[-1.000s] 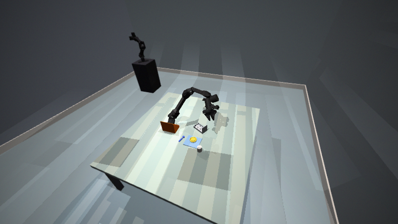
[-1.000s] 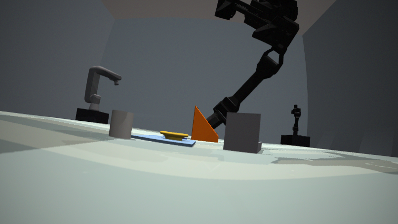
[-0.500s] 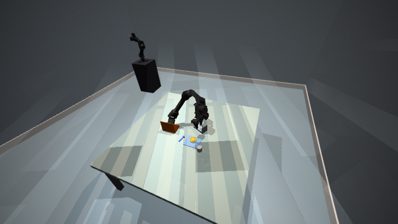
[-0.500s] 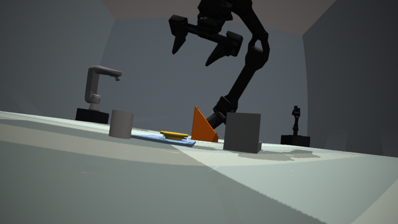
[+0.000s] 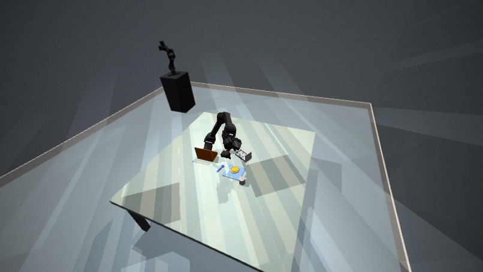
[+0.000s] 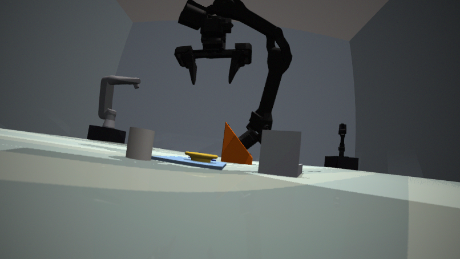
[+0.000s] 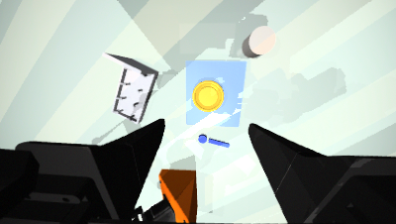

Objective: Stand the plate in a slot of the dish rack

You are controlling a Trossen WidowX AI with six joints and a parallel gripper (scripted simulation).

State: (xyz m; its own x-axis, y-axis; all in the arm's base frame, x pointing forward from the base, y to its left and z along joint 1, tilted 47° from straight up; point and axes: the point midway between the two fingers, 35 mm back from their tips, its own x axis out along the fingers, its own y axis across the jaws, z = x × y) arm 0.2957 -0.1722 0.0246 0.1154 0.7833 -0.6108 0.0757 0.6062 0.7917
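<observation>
My gripper tip is 16 cm above the yellow plate. Also, from my gripper tip: blue spoon (12 cm behind, 1 cm to the right, 18 cm below); grey dish rack (1 cm ahead, 18 cm to the left, 16 cm below).
</observation>
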